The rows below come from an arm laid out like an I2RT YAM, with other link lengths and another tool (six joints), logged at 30 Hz.
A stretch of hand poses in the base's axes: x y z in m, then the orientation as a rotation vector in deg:
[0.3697, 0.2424, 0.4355, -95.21, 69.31, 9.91]
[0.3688, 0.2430, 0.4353, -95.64, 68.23, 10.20]
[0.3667, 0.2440, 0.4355, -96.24, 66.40, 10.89]
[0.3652, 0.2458, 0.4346, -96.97, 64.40, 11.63]
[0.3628, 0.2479, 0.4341, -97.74, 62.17, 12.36]
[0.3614, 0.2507, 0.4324, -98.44, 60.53, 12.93]
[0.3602, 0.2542, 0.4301, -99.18, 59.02, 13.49]
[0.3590, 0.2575, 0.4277, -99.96, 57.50, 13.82]
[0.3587, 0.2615, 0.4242, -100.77, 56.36, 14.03]
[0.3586, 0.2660, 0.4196, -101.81, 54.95, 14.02]
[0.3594, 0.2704, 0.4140, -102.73, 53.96, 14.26]
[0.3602, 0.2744, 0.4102, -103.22, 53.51, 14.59]
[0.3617, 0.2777, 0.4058, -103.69, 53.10, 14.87]
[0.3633, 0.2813, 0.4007, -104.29, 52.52, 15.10]
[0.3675, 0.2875, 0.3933, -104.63, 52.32, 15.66]
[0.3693, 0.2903, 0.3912, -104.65, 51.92, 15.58]
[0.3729, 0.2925, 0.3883, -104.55, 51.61, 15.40]
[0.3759, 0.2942, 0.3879, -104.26, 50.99, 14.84]
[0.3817, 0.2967, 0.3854, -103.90, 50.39, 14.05]
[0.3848, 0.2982, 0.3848, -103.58, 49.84, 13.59]
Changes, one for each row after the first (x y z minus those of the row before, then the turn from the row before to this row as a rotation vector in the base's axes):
[-0.0009, 0.0006, -0.0002, 0.12, -0.41, 0.91]
[-0.0021, 0.0010, 0.0002, 0.37, -0.59, 1.58]
[-0.0015, 0.0018, -0.0009, 0.32, -0.62, 1.76]
[-0.0024, 0.0021, -0.0005, 0.34, -0.75, 1.91]
[-0.0014, 0.0028, -0.0017, 0.13, -0.50, 1.48]
[-0.0012, 0.0035, -0.0023, 0.04, -0.41, 1.43]
[-0.0012, 0.0033, -0.0024, -0.07, -0.55, 1.35]
[-0.0003, 0.0040, -0.0035, -0.27, -0.40, 1.09]
[-0.0001, 0.0045, -0.0046, -0.45, -0.66, 1.24]
[0.0008, 0.0044, -0.0056, -0.42, -0.27, 1.05]
[0.0008, 0.0040, -0.0038, -0.20, 0.04, 0.60]
[0.0015, 0.0033, -0.0044, -0.21, 0.02, 0.55]
[0.0016, 0.0036, -0.0051, -0.28, -0.08, 0.68]
[0.0042, 0.0062, -0.0074, -0.09, 0.31, 0.50]
[0.0018, 0.0028, -0.0021, 0.09, -0.27, 0.21]
[0.0036, 0.0022, -0.0029, 0.14, -0.30, 0.07]
[0.0030, 0.0017, -0.0004, 0.31, -0.75, 0.02]
[0.0058, 0.0025, -0.0025, 0.31, -0.90, -0.12]
[0.0031, 0.0015, -0.0006, 0.34, -0.65, 0.01]

